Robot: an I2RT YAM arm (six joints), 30 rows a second.
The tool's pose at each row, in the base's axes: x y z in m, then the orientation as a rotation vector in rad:
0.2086, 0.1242, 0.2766, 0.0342, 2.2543, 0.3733
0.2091, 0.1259, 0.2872, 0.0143, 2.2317, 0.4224
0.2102, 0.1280, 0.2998, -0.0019, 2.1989, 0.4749
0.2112, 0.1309, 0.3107, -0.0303, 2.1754, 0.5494
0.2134, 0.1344, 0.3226, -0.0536, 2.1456, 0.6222
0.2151, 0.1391, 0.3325, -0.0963, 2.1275, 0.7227
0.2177, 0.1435, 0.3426, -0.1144, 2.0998, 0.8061
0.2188, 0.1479, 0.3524, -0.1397, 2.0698, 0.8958
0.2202, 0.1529, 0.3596, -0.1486, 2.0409, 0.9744
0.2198, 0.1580, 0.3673, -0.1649, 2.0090, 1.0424
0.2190, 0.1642, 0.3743, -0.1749, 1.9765, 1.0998
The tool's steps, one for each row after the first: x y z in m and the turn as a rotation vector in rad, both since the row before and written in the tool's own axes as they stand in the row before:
-0.0079, 0.0045, -0.0057, -0.0446, -0.0138, 0.0007
-0.0098, 0.0057, -0.0060, -0.0475, -0.0228, 0.0036
-0.0085, 0.0062, -0.0043, -0.0662, -0.0075, 0.0049
-0.0099, 0.0072, -0.0032, -0.0645, -0.0128, 0.0073
-0.0078, 0.0078, -0.0015, -0.0885, 0.0094, 0.0080
-0.0085, 0.0075, -0.0005, -0.0699, -0.0060, 0.0163
-0.0072, 0.0080, -0.0008, -0.0772, -0.0025, 0.0145
-0.0052, 0.0071, 0.0014, -0.0636, -0.0067, 0.0214
-0.0042, 0.0082, 0.0006, -0.0599, -0.0072, 0.0117
-0.0031, 0.0087, 0.0019, -0.0510, -0.0111, 0.0110

